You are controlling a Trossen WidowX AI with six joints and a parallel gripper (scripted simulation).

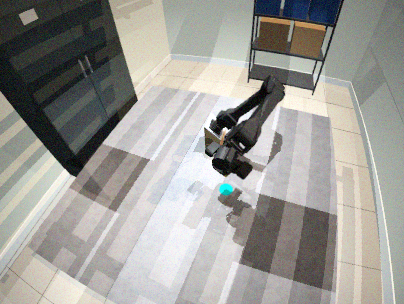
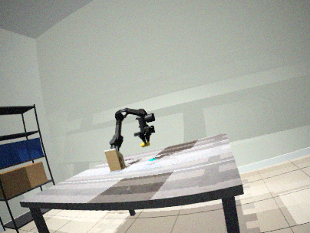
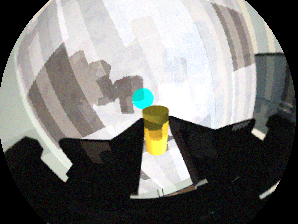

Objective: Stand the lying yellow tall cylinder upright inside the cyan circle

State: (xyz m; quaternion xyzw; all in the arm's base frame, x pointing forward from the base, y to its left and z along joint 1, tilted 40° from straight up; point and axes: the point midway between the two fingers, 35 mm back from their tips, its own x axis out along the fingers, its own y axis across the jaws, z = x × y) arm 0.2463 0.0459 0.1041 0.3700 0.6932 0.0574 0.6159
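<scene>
Right now the cyan circle is 10 mm ahead of my gripper tip, 10 mm to the left of it and 130 mm below it. Also, from my gripper tip: yellow tall cylinder: 20 mm behind, 10 mm to the left.
</scene>
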